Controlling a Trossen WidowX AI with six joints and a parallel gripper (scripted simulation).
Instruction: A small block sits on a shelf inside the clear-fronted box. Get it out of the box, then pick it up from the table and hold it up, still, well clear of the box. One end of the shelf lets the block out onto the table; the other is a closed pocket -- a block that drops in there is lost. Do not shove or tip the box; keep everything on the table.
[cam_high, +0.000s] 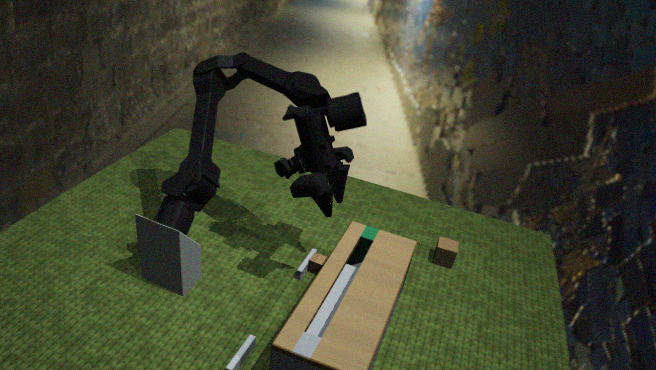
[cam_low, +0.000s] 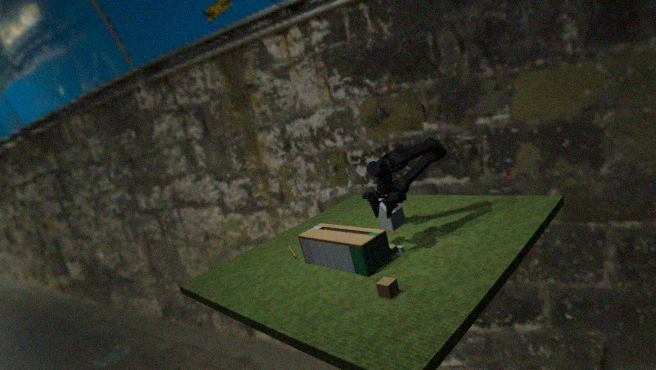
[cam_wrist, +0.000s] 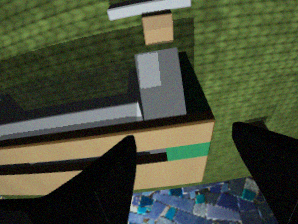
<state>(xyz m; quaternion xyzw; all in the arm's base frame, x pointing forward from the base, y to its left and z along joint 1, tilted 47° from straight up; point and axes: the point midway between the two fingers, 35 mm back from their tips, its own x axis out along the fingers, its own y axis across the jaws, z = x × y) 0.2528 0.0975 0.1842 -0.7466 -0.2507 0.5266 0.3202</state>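
Now: gripper tip 150 mm above the tan block and 10 mm past it. From my gripper tip the other things lie so: wood-topped box 150 mm to the right, 100 mm below, 70 mm ahead.
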